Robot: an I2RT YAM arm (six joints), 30 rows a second.
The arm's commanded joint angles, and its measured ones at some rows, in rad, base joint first. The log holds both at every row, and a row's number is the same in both.
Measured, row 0:
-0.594, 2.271, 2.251, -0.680, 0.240, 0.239
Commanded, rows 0 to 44:
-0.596, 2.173, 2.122, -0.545, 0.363, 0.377
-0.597, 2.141, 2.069, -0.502, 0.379, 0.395
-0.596, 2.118, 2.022, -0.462, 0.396, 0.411
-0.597, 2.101, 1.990, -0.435, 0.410, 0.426
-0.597, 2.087, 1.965, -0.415, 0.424, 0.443
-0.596, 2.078, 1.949, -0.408, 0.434, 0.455
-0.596, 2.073, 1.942, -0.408, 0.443, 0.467
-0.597, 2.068, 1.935, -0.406, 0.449, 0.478
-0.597, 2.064, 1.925, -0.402, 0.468, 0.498
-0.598, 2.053, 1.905, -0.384, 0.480, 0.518
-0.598, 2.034, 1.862, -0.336, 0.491, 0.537
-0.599, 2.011, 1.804, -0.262, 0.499, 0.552
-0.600, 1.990, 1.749, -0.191, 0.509, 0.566
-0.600, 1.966, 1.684, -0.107, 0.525, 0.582
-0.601, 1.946, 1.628, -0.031, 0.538, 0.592
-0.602, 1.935, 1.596, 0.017, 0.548, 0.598
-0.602, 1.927, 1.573, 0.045, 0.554, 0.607
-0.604, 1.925, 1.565, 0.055, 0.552, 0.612
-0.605, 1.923, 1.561, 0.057, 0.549, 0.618
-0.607, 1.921, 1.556, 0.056, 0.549, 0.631
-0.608, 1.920, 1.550, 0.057, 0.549, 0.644
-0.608, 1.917, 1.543, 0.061, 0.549, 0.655
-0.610, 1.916, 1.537, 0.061, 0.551, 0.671
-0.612, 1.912, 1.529, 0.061, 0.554, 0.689
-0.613, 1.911, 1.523, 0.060, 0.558, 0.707
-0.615, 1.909, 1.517, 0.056, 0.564, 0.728
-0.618, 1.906, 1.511, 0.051, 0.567, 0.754
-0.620, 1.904, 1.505, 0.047, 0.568, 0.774
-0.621, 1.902, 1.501, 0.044, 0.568, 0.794
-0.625, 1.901, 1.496, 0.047, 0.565, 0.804
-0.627, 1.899, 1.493, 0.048, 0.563, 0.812
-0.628, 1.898, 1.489, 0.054, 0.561, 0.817
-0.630, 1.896, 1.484, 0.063, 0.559, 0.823
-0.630, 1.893, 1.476, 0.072, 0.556, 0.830
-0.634, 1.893, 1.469, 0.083, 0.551, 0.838
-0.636, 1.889, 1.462, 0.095, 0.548, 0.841
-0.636, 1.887, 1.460, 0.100, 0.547, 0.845
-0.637, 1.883, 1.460, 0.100, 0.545, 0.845
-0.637, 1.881, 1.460, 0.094, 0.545, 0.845
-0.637, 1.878, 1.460, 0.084, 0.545, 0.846
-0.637, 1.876, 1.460, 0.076, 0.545, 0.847
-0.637, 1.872, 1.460, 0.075, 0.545, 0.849
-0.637, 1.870, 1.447, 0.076, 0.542, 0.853
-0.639, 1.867, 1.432, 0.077, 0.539, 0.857
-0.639, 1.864, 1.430, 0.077, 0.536, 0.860
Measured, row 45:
-0.636, 1.876, 1.441, 0.053, 0.537, 0.833
